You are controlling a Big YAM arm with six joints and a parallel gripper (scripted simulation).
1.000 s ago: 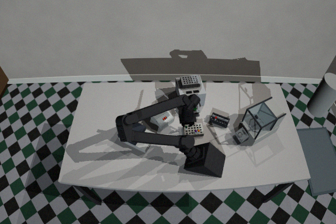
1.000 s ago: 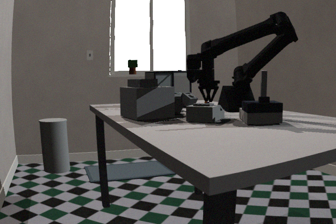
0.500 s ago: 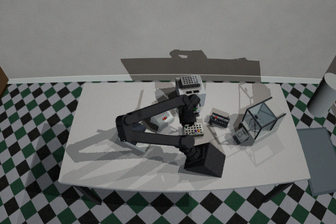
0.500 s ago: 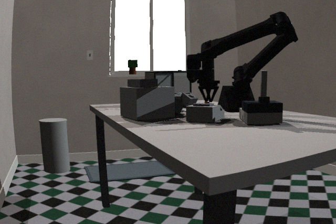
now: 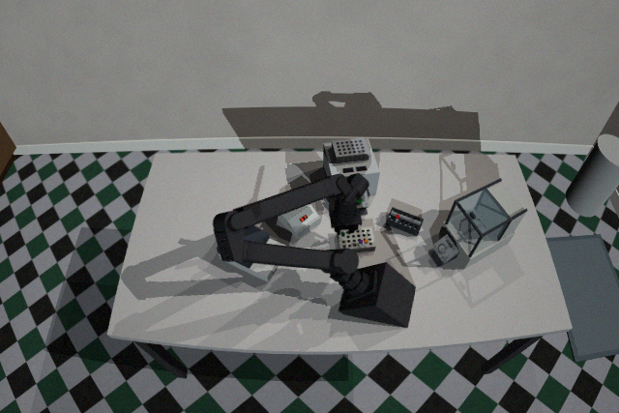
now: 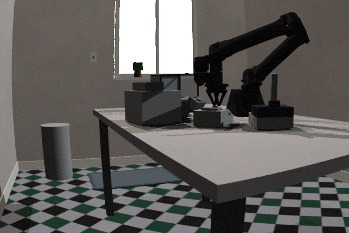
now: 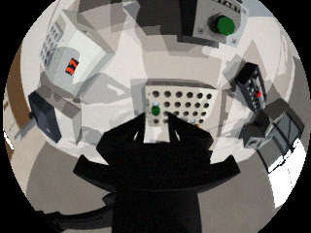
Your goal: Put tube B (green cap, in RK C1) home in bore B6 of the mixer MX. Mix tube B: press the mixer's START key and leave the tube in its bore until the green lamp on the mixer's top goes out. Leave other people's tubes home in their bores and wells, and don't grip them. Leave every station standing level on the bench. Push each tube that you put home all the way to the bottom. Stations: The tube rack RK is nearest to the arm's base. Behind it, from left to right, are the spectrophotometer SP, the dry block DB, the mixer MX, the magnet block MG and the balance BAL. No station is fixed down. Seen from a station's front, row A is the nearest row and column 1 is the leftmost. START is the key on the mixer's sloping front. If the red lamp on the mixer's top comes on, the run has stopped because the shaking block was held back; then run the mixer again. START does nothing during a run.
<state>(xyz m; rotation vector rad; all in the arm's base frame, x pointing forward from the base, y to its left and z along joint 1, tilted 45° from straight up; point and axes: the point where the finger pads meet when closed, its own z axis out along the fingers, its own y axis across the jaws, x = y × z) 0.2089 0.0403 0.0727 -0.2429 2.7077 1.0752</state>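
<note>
The tube B is 4 cm below my hand. Round my hand: dry block DB (18 cm to the left, 8 cm ahead, 4 cm below); tube rack RK (5 cm to the right, 5 cm below); green start key (14 cm ahead, 4 cm to the right).
</note>
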